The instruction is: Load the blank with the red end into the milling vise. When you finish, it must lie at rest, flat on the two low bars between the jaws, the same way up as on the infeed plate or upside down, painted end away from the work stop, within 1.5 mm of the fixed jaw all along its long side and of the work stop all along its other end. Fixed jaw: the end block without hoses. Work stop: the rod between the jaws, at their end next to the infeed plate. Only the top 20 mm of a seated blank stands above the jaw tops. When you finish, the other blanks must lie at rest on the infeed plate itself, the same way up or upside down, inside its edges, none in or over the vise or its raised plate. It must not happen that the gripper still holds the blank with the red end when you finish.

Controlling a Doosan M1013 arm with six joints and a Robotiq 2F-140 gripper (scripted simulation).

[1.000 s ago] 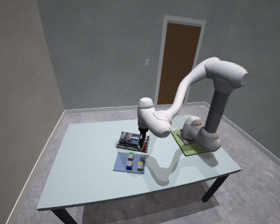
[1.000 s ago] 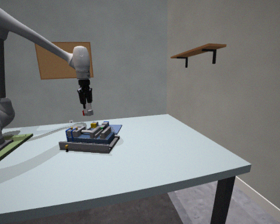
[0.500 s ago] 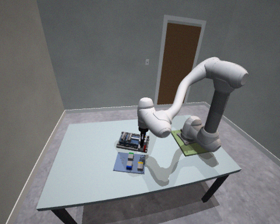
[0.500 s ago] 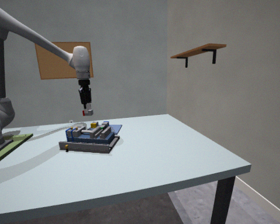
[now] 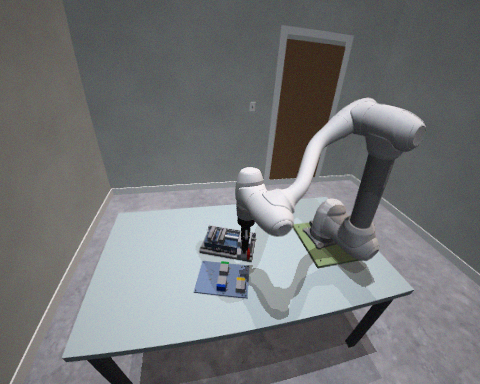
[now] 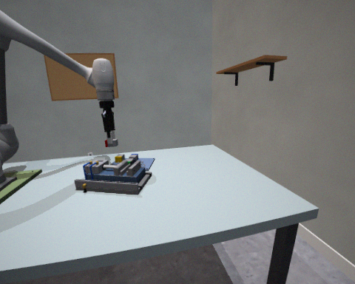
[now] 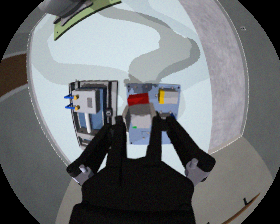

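Now: hand 3 cm above the red-ended blank. Round my hand: blue-ended blank (12 cm ahead, 5 cm to the left, 16 cm below); green-ended blank (8 cm ahead, 3 cm to the right, 16 cm below); yellow-ended blank (3 cm ahead, 8 cm to the left, 16 cm below).
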